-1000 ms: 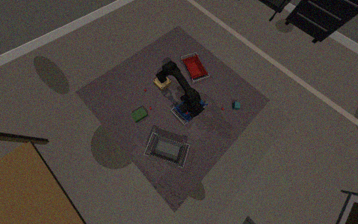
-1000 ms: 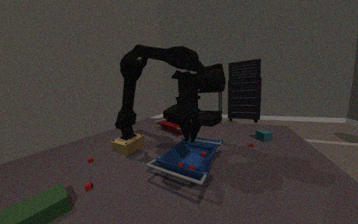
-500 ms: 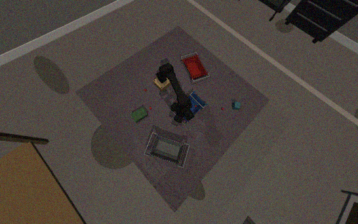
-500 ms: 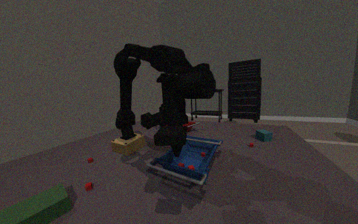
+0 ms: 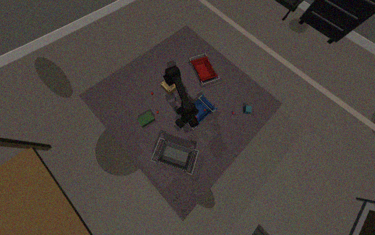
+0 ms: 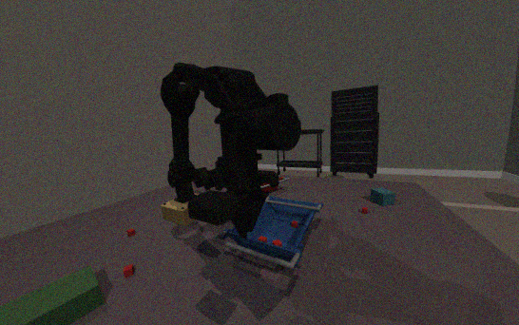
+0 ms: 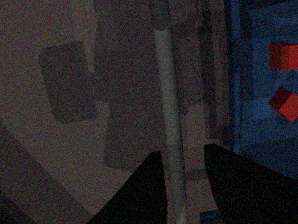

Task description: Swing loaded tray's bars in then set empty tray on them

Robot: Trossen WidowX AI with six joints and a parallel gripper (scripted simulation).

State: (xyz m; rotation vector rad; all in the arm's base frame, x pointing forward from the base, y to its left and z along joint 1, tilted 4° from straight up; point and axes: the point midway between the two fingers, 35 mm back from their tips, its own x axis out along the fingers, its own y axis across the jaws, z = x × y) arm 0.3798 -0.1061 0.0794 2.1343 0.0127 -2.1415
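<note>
Right now my gripper tip is 460 mm to the right of the red tray, 310 mm past it and 50 mm above it. Also, from my gripper tip: teal block 510 mm to the left, 230 mm ahead, 70 mm below; then green block 250 mm to the right, 230 mm behind, 80 mm below.
</note>
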